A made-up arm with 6 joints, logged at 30 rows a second.
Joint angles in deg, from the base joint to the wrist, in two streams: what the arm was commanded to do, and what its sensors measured. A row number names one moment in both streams.
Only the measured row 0 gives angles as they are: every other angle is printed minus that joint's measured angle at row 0.
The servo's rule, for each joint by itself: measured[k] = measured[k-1] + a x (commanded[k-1-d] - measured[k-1]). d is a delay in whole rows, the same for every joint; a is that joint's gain. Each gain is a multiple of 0.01, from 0.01 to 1. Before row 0 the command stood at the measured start. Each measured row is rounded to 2 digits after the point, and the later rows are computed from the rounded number. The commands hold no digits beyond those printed.
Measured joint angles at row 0:
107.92 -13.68 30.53 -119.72 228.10 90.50
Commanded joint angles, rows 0 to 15:
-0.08 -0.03 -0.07 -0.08 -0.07 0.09
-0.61 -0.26 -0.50 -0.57 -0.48 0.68
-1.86 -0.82 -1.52 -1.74 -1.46 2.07
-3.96 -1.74 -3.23 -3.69 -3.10 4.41
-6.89 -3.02 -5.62 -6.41 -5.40 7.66
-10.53 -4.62 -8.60 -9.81 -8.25 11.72
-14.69 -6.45 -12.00 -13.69 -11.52 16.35
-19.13 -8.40 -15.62 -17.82 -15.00 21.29
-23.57 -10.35 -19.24 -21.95 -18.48 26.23
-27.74 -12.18 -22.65 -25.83 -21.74 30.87
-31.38 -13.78 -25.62 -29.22 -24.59 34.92
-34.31 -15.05 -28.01 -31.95 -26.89 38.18
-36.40 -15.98 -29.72 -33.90 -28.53 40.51
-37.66 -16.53 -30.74 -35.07 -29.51 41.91
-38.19 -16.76 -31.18 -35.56 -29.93 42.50
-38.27 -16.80 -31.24 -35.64 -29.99 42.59
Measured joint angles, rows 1 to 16:
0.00 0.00 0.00 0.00 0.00 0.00
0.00 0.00 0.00 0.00 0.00 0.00
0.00 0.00 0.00 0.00 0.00 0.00
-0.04 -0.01 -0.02 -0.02 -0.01 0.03
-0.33 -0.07 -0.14 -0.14 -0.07 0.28
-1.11 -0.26 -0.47 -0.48 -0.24 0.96
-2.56 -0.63 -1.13 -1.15 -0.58 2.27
-4.77 -1.23 -2.21 -2.25 -1.16 4.32
-7.71 -2.08 -3.74 -3.84 -2.01 7.13
-11.27 -3.17 -5.72 -5.91 -3.15 10.63
-15.28 -4.48 -8.10 -8.41 -4.57 14.68
-19.51 -5.95 -10.77 -11.25 -6.24 19.07
-23.71 -7.51 -13.62 -14.31 -8.10 23.55
-27.62 -9.08 -16.50 -17.44 -10.08 27.87
-31.03 -10.57 -19.26 -20.49 -12.10 31.79
-33.77 -11.92 -21.77 -23.31 -14.07 35.10
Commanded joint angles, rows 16 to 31:
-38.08 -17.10 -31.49 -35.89 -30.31 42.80
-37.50 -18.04 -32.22 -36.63 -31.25 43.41
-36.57 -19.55 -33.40 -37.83 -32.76 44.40
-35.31 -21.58 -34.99 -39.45 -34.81 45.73
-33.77 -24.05 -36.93 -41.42 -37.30 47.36
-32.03 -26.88 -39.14 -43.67 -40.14 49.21
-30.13 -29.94 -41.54 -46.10 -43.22 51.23
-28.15 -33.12 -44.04 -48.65 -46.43 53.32
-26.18 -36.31 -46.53 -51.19 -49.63 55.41
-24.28 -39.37 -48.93 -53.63 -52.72 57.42
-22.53 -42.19 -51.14 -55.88 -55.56 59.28
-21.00 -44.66 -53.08 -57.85 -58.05 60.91
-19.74 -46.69 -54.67 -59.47 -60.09 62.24
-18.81 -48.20 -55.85 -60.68 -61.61 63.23
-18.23 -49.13 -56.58 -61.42 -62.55 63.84
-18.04 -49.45 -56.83 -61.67 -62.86 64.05
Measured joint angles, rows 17 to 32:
-35.75 -13.07 -23.92 -25.78 -15.92 37.69
-36.99 -13.99 -25.66 -27.83 -17.60 39.52
-37.64 -14.69 -27.00 -29.47 -19.09 40.69
-37.86 -15.29 -28.08 -30.82 -20.44 41.49
-37.68 -15.98 -29.07 -32.04 -21.74 42.22
-37.11 -16.87 -30.11 -33.26 -23.06 43.05
-36.19 -18.05 -31.28 -34.56 -24.47 44.07
-34.96 -19.55 -32.64 -36.00 -26.01 45.32
-33.47 -21.38 -34.20 -37.61 -27.71 46.80
-31.77 -23.52 -35.96 -39.39 -29.57 48.48
-29.92 -25.92 -37.90 -41.33 -31.59 50.32
-28.01 -28.52 -39.97 -43.40 -33.75 52.25
-26.11 -31.23 -42.12 -45.55 -36.03 54.21
-24.28 -33.97 -44.28 -47.72 -38.37 56.14
-22.61 -36.64 -46.39 -49.85 -40.73 57.95
-21.15 -39.15 -48.38 -51.87 -43.05 59.58

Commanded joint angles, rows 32 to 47:
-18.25 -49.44 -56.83 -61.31 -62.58 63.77
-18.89 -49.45 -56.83 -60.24 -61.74 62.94
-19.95 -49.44 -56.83 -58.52 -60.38 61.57
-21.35 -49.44 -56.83 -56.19 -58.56 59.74
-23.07 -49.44 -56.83 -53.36 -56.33 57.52
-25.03 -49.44 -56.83 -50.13 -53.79 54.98
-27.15 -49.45 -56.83 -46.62 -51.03 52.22
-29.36 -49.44 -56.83 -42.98 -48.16 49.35
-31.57 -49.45 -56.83 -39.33 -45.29 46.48
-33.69 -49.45 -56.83 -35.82 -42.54 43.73
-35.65 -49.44 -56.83 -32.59 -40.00 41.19
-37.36 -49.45 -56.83 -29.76 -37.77 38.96
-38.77 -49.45 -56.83 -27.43 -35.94 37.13
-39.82 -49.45 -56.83 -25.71 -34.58 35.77
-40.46 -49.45 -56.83 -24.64 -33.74 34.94
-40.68 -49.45 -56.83 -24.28 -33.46 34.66
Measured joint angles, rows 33 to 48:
-19.96 -41.41 -50.17 -53.72 -45.28 60.97
-19.08 -43.34 -51.71 -55.34 -47.35 62.06
-18.55 -44.87 -52.94 -56.67 -49.21 62.82
-18.40 -46.01 -53.87 -57.64 -50.81 63.18
-18.65 -46.87 -54.58 -58.19 -52.12 63.09
-19.31 -47.51 -55.12 -58.26 -53.11 62.51
-20.35 -47.99 -55.53 -57.83 -53.76 61.46
-21.74 -48.35 -55.84 -56.89 -54.07 59.96
-23.42 -48.62 -56.08 -55.47 -54.04 58.07
-25.32 -48.83 -56.26 -53.61 -53.68 55.85
-27.38 -48.98 -56.40 -51.38 -53.02 53.38
-29.52 -49.10 -56.50 -48.85 -52.09 50.76
-31.65 -49.19 -56.58 -46.11 -50.94 48.09
-33.69 -49.25 -56.64 -43.27 -49.63 45.47
-35.56 -49.30 -56.69 -40.43 -48.21 43.00
-37.20 -49.34 -56.72 -37.70 -46.74 40.77

